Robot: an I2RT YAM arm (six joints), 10 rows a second.
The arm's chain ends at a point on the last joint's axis. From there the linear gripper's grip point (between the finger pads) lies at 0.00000 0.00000 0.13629 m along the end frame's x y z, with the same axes.
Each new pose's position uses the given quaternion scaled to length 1; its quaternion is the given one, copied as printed.
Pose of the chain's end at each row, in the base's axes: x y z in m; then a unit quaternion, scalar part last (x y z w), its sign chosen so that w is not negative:
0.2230 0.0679 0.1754 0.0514 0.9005 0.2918 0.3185
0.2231 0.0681 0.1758 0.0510 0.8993 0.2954 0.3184
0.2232 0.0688 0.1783 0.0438 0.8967 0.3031 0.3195
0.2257 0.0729 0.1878 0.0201 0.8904 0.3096 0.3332
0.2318 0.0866 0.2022 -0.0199 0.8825 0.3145 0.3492
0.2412 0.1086 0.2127 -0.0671 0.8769 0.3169 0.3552
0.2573 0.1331 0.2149 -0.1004 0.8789 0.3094 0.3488
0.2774 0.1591 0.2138 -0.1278 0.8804 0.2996 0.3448
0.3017 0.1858 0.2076 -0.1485 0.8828 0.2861 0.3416
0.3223 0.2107 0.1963 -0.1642 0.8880 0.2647 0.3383
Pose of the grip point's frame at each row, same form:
0.3053 0.1351 0.0900 0.0514 0.9005 0.2918 0.3185
0.3053 0.1361 0.0909 0.0510 0.8993 0.2954 0.3184
0.3049 0.1391 0.0949 0.0438 0.8967 0.3031 0.3195
0.3083 0.1462 0.1079 0.0201 0.8904 0.3096 0.3332
0.3141 0.1641 0.1261 -0.0199 0.8825 0.3145 0.3492
0.3203 0.1908 0.1382 -0.0671 0.8769 0.3169 0.3552
0.3324 0.2168 0.1379 -0.1004 0.8789 0.3094 0.3488
0.3497 0.2430 0.1344 -0.1278 0.8804 0.2996 0.3448
0.3723 0.2685 0.1254 -0.1485 0.8828 0.2861 0.3416
0.3923 0.2899 0.1103 -0.1642 0.8880 0.2647 0.3383

